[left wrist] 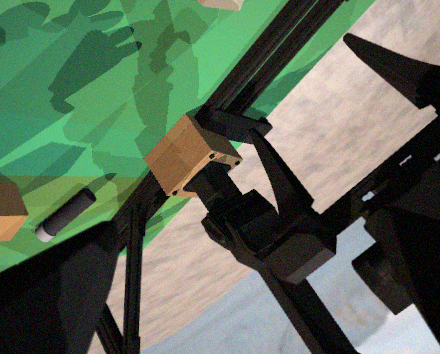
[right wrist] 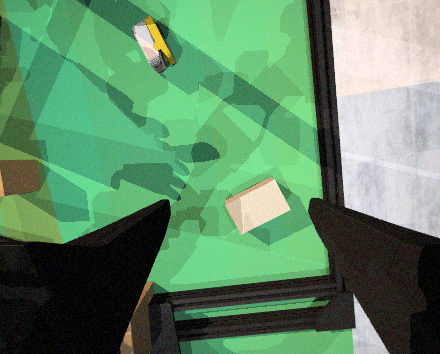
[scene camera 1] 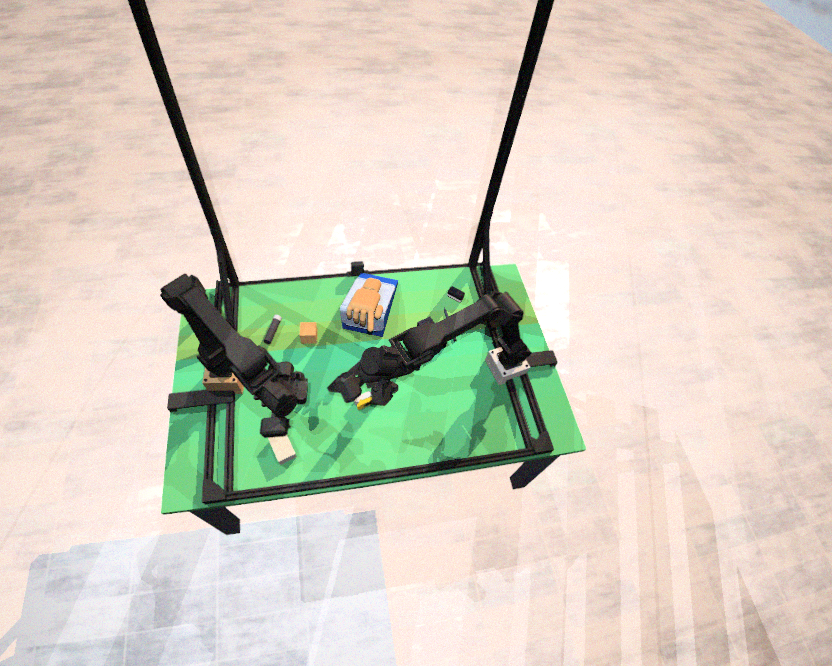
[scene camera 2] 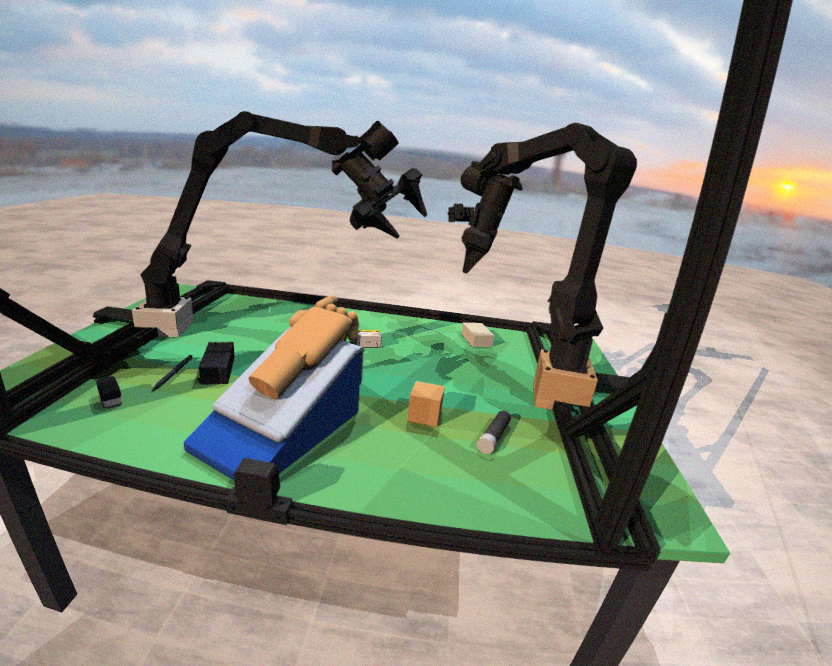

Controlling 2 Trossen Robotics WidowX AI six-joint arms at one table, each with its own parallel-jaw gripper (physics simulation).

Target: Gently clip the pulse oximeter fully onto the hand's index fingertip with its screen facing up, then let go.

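The pulse oximeter, small, white and yellow, lies on the green table; its screen cannot be made out. The tan hand rests on a sloped blue-and-white stand, with its index finger extended and bare. My left gripper is open and empty, high above the table, beside the oximeter in scene camera 1. My right gripper is open and empty, high over the beige block's area; one finger hides the other in scene camera 2.
A beige block, an orange cube and a dark cylinder with a white end lie on the table. A black box, pen and small black item lie left of the stand in scene camera 2.
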